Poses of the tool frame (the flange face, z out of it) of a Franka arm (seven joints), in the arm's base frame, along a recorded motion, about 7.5 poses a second.
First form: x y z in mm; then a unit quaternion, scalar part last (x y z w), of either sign.
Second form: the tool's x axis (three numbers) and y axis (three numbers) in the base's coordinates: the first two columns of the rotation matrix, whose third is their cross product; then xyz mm. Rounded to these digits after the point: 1 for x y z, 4 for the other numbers.
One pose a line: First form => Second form
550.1, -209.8, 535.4, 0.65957, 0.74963, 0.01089, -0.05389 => -0.1241, 0.9877, 0.0952, 0.9900, 0.1297, -0.0548, 550.1, -209.8, 535.4
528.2, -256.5, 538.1, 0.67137, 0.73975, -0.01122, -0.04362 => -0.0947, 0.9943, 0.0495, 0.9923, 0.0983, -0.0752, 528.2, -256.5, 538.1
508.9, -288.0, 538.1, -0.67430, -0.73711, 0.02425, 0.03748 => -0.0878, 0.9959, 0.0226, 0.9922, 0.0895, -0.0863, 508.9, -288.0, 538.1
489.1, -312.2, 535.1, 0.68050, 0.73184, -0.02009, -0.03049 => -0.0720, 0.9973, 0.0173, 0.9948, 0.0730, -0.0709, 489.1, -312.2, 535.1
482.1, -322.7, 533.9, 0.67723, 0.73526, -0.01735, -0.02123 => -0.0818, 0.9966, 0.0077, 0.9951, 0.0821, -0.0543, 482.1, -322.7, 533.9
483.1, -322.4, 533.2, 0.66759, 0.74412, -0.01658, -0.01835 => -0.1080, 0.9941, 0.0052, 0.9929, 0.1081, -0.0492, 483.1, -322.4, 533.2
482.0, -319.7, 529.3, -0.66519, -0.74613, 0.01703, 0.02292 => -0.1140, 0.9934, 0.0115, 0.9919, 0.1145, -0.0559, 482.0, -319.7, 529.3
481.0, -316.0, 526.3, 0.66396, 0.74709, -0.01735, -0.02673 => -0.1169, 0.9930, 0.0169, 0.9911, 0.1177, -0.0614, 481.0, -316.0, 526.3
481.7, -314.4, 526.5, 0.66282, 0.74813, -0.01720, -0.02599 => -0.1200, 0.9926, 0.0161, 0.9909, 0.1207, -0.0602, 481.7, -314.4, 526.5
